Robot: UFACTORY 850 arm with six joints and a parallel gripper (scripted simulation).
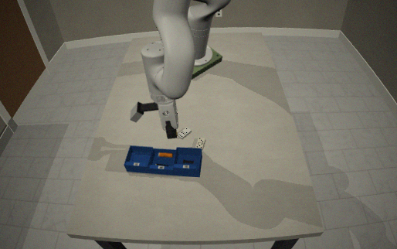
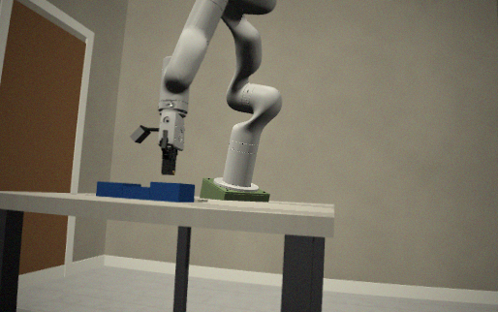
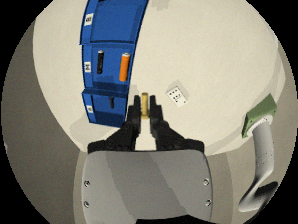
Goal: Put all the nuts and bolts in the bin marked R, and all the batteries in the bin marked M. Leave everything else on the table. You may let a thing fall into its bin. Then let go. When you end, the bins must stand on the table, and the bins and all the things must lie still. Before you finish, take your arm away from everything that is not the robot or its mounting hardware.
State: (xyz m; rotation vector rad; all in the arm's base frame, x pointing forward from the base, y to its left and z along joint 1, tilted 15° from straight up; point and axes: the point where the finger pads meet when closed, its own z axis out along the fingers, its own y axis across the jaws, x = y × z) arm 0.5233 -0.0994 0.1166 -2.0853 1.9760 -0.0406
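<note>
My gripper is now 80 mm above the black bolt, 70 mm short of it and 40 mm to the right of it. Round my hand: orange battery 80 mm below, 40 mm ahead, 30 mm to the right; blue bin 70 mm below, 70 mm ahead, 30 mm to the right; tan bolt 20 mm below, 10 mm to the left.
</note>
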